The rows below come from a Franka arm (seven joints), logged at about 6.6 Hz.
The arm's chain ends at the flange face. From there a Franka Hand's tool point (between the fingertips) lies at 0.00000 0.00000 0.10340 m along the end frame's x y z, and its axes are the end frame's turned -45 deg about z.
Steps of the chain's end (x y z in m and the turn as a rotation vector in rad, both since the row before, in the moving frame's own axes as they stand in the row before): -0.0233 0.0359 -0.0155 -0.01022 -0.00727 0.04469; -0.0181 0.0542 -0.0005 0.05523 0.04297 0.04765; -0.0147 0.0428 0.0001 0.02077 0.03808 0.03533; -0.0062 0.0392 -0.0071 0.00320 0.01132 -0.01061; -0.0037 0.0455 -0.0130 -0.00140 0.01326 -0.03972; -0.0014 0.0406 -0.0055 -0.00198 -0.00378 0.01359; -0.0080 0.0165 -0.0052 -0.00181 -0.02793 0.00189; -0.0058 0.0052 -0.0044 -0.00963 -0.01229 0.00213; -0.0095 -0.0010 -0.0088 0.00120 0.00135 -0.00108
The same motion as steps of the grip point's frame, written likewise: -0.0431 0.0091 -0.0155 -0.00209 -0.01237 0.04469; -0.0439 0.0248 -0.0008 0.00867 0.06944 0.04765; -0.0364 0.0212 0.0000 -0.01224 0.04161 0.03533; -0.0310 0.0239 -0.0071 -0.00574 0.01027 -0.01061; -0.0339 0.0306 -0.0130 -0.01037 0.00839 -0.03972; -0.0301 0.0276 -0.0055 0.00127 -0.00407 0.01359; -0.0195 0.0041 -0.0052 0.01847 -0.02103 0.00189; -0.0094 -0.0006 -0.0044 0.00188 -0.01550 0.00213; -0.0058 -0.0074 -0.0088 -0.00011 0.00180 -0.00108
